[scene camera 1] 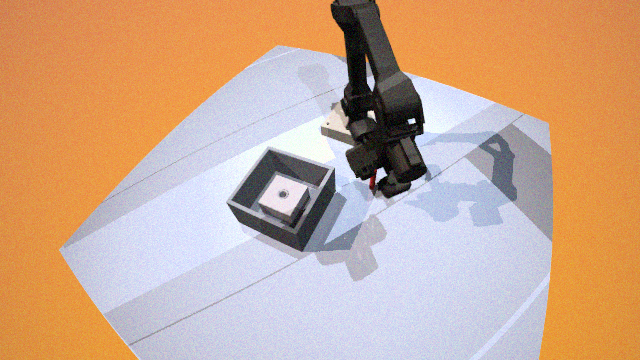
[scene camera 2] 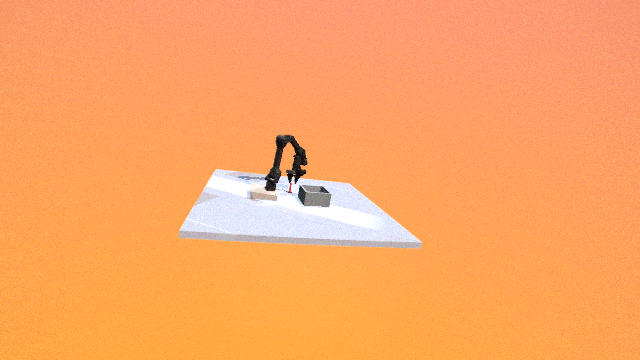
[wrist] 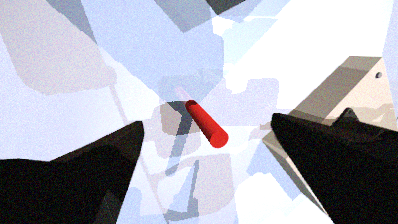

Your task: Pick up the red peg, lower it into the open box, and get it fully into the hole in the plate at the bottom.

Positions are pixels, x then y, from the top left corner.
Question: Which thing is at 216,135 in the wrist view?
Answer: A red peg.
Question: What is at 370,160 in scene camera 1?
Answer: My gripper.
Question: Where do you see a pale plate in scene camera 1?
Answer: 284,199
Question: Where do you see a box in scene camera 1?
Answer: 320,178
